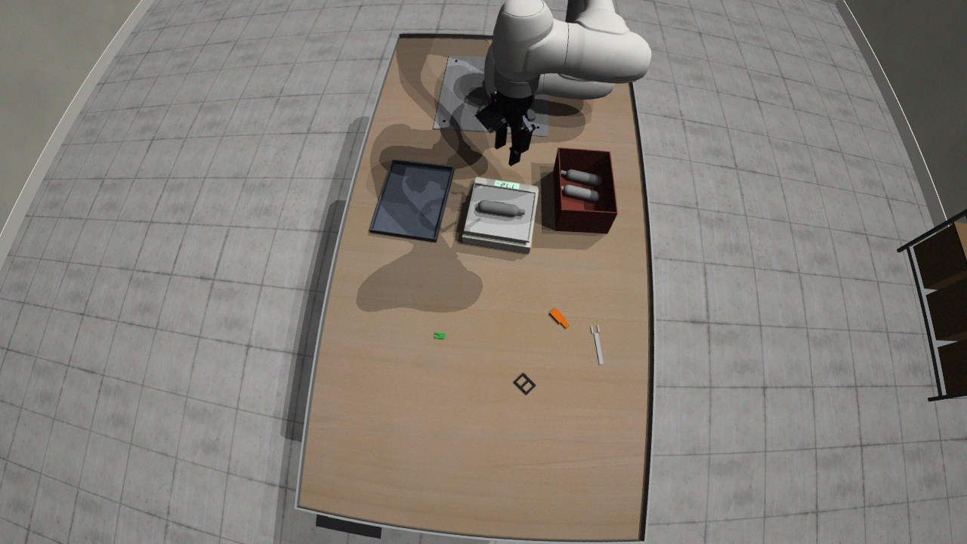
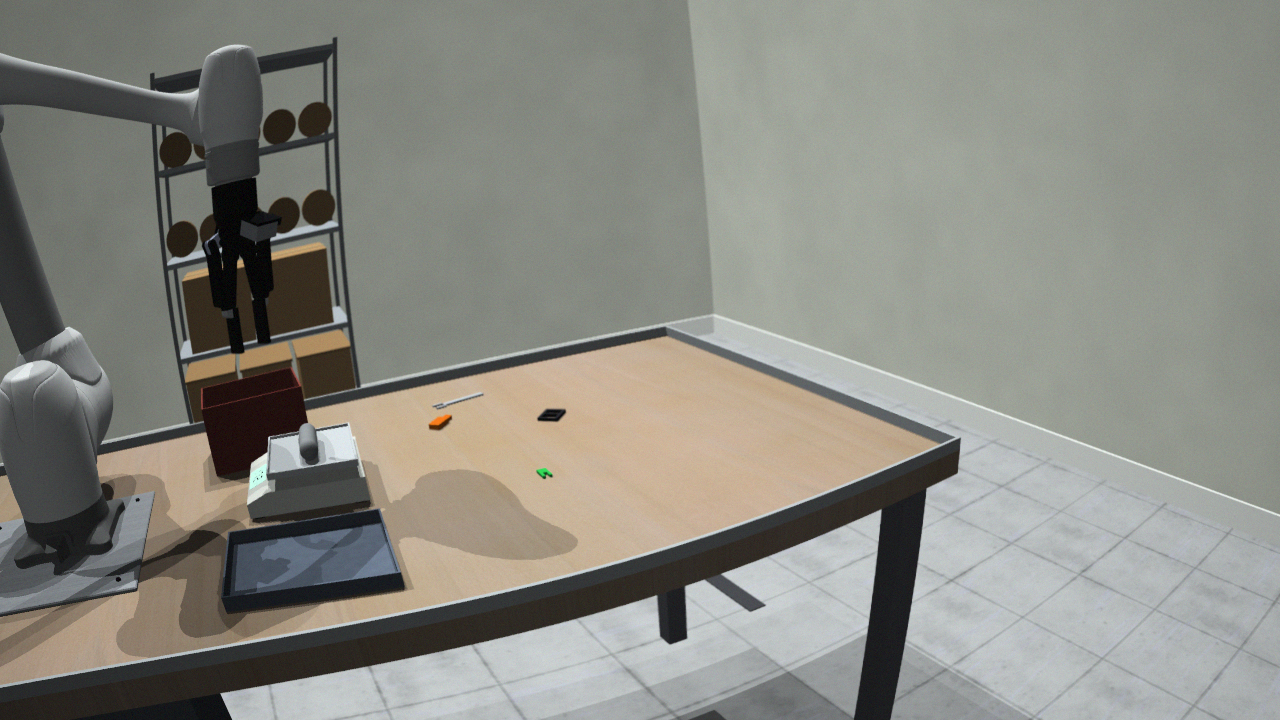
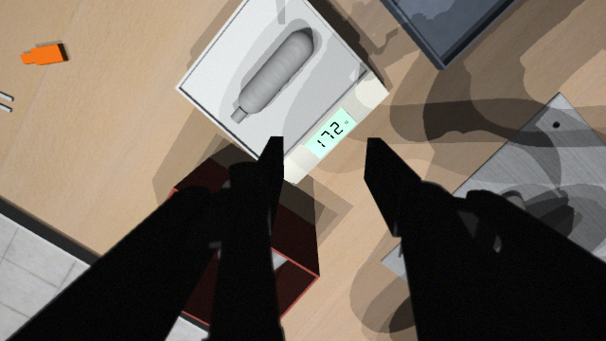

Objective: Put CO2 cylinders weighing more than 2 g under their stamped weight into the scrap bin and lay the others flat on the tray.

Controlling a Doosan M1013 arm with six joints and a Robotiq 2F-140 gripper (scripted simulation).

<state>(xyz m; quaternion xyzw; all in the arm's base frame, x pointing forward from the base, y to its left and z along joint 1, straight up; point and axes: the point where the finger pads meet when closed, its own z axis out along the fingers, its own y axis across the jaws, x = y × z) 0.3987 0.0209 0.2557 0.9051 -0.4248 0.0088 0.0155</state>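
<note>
The dark tray is 260 mm to the right of my hand, 250 mm below it and 20 mm ahead of it. Round my hand: red scrap bin (230 mm below, 220 mm to the left, 30 mm behind); then white scale (220 mm below, 60 mm ahead); then orange piece (330 mm ahead, 260 mm below, 180 mm to the left).
</note>
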